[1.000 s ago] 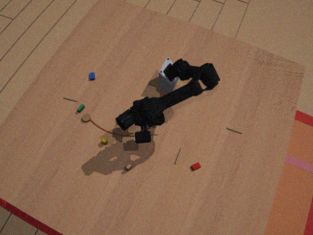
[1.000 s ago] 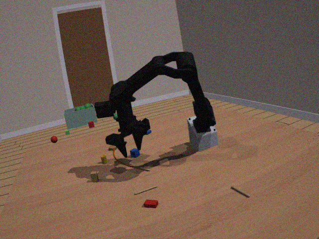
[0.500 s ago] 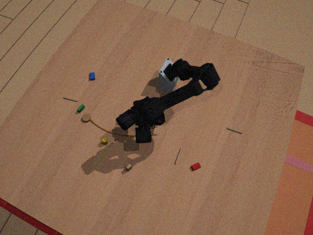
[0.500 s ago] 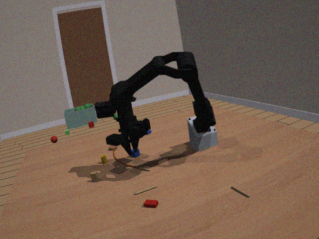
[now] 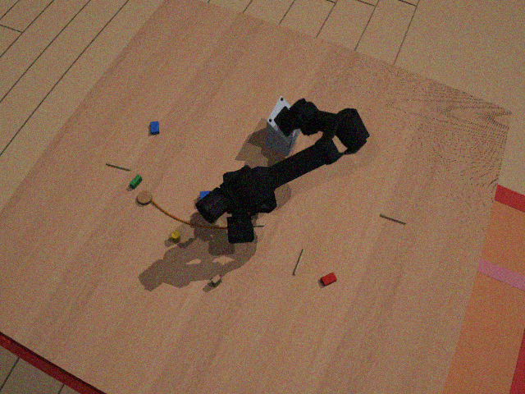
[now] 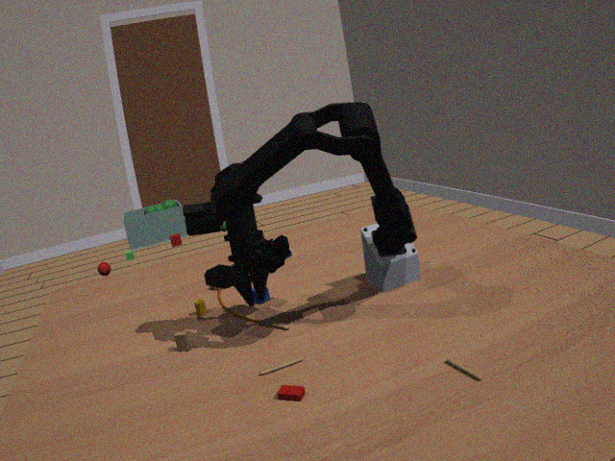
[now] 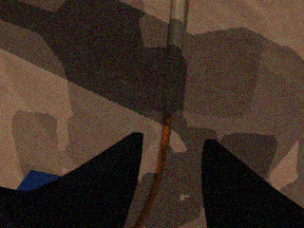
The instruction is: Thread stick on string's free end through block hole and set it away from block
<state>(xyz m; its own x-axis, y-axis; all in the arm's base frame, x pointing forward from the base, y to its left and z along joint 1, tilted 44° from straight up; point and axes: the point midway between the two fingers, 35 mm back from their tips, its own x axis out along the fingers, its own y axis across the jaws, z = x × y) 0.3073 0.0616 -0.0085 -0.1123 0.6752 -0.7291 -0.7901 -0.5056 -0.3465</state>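
Now: gripper tip 4 cm above the thin wooden stick, 1 cm to the right of it and 1 cm past it. The rest, counted from my gripper tip: tan wooden block (16 cm ahead, 3 cm to the left, 3 cm below); then yellow cylinder (12 cm to the right, 12 cm ahead, 3 cm below); then red block (28 cm to the left, 4 cm below).
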